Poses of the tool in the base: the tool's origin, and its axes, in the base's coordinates. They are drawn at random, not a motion.
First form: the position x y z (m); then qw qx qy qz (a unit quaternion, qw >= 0).
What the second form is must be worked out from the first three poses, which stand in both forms.
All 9 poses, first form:
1: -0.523 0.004 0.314 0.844 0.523 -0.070 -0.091
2: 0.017 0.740 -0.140 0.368 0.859 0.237 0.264
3: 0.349 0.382 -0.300 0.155 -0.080 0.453 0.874
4: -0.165 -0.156 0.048 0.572 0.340 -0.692 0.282
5: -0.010 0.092 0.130 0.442 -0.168 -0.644 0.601
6: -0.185 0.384 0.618 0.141 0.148 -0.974 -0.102
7: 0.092 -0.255 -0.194 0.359 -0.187 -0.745 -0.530
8: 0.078 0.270 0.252 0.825 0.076 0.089 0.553
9: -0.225 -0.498 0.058 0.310 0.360 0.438 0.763
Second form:
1: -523 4 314 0.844 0.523 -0.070 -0.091
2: 17 740 -140 0.368 0.859 0.237 0.264
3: 349 382 -300 0.155 -0.080 0.453 0.874
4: -165 -156 48 0.572 0.340 -0.692 0.282
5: -10 92 130 0.442 -0.168 -0.644 0.601
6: -185 384 618 0.141 0.148 -0.974 -0.102
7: 92 -255 -194 0.359 -0.187 -0.745 -0.530
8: 78 270 252 0.825 0.076 0.089 0.553
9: -225 -498 58 0.310 0.360 0.438 0.763
